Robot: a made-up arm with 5 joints. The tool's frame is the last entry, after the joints. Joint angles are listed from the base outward. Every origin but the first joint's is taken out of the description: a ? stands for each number. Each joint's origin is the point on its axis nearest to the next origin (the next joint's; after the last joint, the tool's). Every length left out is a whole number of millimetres.
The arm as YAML. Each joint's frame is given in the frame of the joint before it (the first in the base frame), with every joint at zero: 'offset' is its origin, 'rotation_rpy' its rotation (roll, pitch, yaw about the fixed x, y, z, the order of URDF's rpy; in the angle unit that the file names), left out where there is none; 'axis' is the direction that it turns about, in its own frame. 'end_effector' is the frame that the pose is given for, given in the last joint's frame.
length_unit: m
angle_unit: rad
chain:
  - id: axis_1
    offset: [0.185, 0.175, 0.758]
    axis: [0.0, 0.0, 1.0]
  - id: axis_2
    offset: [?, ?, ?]
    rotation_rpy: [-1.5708, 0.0, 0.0]
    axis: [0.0, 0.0, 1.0]
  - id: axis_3
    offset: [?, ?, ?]
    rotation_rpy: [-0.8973, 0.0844, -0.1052]
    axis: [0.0, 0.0, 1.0]
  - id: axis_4
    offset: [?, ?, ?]
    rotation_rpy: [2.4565, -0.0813, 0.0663]
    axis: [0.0, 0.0, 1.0]
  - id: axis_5
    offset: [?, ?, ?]
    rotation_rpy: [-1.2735, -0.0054, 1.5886]
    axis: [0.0, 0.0, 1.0]
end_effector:
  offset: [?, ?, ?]
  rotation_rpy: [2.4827, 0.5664, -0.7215]
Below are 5 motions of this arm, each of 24 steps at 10 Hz.
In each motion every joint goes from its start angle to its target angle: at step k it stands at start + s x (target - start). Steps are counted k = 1, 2, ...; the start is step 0. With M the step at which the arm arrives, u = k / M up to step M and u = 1 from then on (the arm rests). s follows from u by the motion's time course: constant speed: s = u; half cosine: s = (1 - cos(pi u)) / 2; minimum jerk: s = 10 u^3 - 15 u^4 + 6 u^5.
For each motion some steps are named. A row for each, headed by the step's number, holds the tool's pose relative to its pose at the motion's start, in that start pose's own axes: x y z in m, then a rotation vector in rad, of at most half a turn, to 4 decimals.
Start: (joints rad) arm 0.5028 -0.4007 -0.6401 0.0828 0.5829
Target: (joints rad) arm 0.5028 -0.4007 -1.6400 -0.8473 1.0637
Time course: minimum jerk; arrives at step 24
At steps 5, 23, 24:
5: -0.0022 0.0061 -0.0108 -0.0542 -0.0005 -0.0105
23: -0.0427 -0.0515 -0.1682 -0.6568 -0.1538 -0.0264
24: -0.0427 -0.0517 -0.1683 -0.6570 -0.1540 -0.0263

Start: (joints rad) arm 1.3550 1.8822 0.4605 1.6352 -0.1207
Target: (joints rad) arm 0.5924 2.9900 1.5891 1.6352 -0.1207
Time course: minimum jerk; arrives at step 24
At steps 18, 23, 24:
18: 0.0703 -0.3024 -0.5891 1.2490 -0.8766 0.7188
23: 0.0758 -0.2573 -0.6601 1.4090 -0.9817 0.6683
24: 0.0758 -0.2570 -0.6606 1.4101 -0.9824 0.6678

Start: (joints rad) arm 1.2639 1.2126 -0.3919 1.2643 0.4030
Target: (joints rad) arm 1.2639 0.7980 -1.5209 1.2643 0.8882
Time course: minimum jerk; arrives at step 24
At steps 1, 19, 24:
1: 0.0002 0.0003 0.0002 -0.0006 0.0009 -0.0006
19: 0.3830 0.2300 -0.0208 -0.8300 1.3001 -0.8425
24: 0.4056 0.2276 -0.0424 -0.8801 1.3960 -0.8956

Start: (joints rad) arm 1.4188 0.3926 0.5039 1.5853 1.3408
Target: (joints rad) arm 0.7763 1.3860 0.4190 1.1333 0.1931
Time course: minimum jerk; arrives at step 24
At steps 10, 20, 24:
10: -0.0234 -0.1084 -0.1802 0.5165 -0.5440 0.3944
20: 0.2114 -0.0503 -0.4281 1.2803 -1.5057 1.2277
24: 0.2283 -0.0371 -0.4307 1.3207 -1.5561 1.2808

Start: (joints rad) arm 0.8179 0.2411 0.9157 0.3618 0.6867
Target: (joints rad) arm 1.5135 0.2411 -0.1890 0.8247 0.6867
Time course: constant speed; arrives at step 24
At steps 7, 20, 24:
7: 0.0539 -0.0006 0.0704 -0.3280 0.5110 0.0755
20: 0.2387 0.0643 0.0270 -0.8388 1.5328 0.1884
24: 0.2797 0.0783 -0.0448 -0.9726 1.8608 0.2204

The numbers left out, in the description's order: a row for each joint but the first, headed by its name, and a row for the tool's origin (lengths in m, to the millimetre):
axis_2: 0.061 0.273 0.0
axis_3: 0.085 0.143 0.0
axis_4: -0.015 -0.086 0.0
axis_5: -0.148 -0.171 0.0
tool: -0.217 0.022 0.0

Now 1 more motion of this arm.
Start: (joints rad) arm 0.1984 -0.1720 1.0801 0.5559 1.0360
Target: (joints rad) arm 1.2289 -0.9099 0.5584 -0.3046 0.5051
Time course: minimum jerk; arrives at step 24
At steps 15, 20, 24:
15: -0.0944 -0.1098 -0.1839 -0.3143 0.0942 0.6528
20: -0.1151 -0.2008 -0.2056 -0.2458 0.1687 0.9673
24: -0.1162 -0.2149 -0.2079 -0.2261 0.1816 1.0145

